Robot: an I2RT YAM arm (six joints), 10 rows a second.
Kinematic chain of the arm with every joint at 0, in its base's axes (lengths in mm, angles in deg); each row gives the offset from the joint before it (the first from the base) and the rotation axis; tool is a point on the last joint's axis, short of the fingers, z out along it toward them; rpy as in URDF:
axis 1: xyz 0 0 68 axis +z
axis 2: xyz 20 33.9 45.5 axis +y
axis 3: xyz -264 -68.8 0 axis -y
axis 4: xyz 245 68.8 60 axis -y
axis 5: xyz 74 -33.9 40.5 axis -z
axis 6: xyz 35.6 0 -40.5 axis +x
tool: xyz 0 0 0 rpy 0 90 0
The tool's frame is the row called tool.
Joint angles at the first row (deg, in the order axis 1, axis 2, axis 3, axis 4, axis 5, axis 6):
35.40 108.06 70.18 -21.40 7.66 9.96
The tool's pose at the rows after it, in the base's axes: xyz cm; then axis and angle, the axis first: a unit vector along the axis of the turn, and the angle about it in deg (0 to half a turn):
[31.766 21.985 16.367 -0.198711 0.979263 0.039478 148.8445]
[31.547 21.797 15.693 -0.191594 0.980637 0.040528 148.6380]
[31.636 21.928 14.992 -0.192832 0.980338 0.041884 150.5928]
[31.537 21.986 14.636 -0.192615 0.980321 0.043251 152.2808]
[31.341 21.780 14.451 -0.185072 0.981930 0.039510 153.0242]
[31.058 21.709 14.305 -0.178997 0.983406 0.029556 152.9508]
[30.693 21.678 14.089 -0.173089 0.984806 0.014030 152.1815]
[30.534 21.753 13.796 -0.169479 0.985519 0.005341 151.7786]
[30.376 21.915 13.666 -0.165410 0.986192 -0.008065 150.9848]
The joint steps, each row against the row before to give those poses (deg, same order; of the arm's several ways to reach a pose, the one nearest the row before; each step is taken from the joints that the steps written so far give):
0.04 0.09 -0.78 0.64 0.57 0.30
-0.02 0.04 -1.70 1.92 0.17 0.74
0.00 1.38 0.56 -0.94 -0.91 0.23
0.09 0.61 0.31 -1.22 -0.73 0.40
-0.06 -0.13 -0.46 -0.56 0.26 0.82
0.28 -0.25 -0.66 -0.04 1.30 0.72
0.49 -0.31 -1.03 0.62 2.21 0.69
0.36 0.20 -0.49 0.57 1.26 0.49
0.52 0.13 -0.22 0.33 1.98 0.54

